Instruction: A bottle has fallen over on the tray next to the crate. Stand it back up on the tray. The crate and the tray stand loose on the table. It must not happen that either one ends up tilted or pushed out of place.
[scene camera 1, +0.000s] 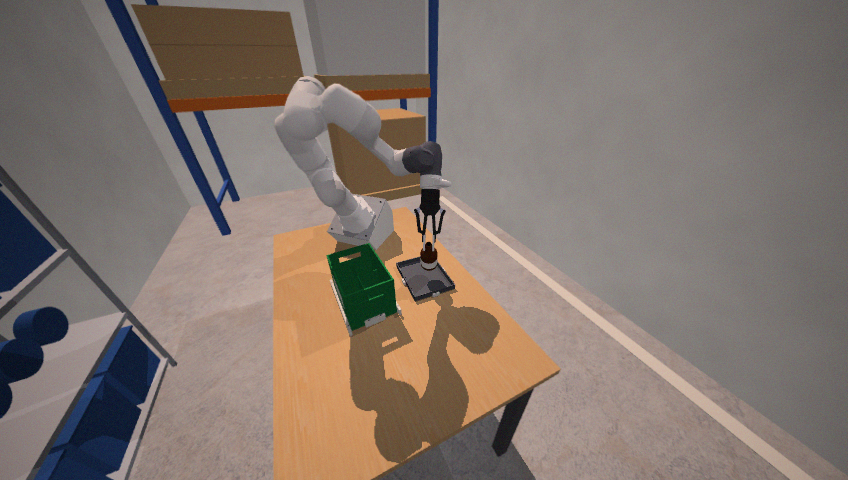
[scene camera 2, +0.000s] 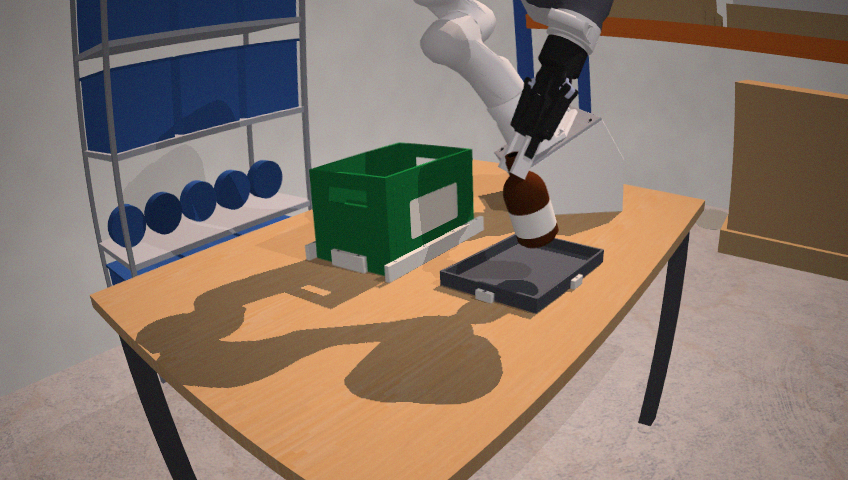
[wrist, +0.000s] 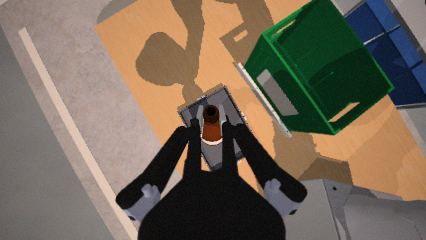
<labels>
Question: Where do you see a dark tray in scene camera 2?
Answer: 513, 268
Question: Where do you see a dark tray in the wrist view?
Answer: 221, 96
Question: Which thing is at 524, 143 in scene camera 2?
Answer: My gripper.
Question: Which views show the green crate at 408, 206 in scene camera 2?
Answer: Scene camera 1, scene camera 2 and the wrist view: all of them.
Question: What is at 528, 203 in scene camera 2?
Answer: A brown bottle.
</labels>
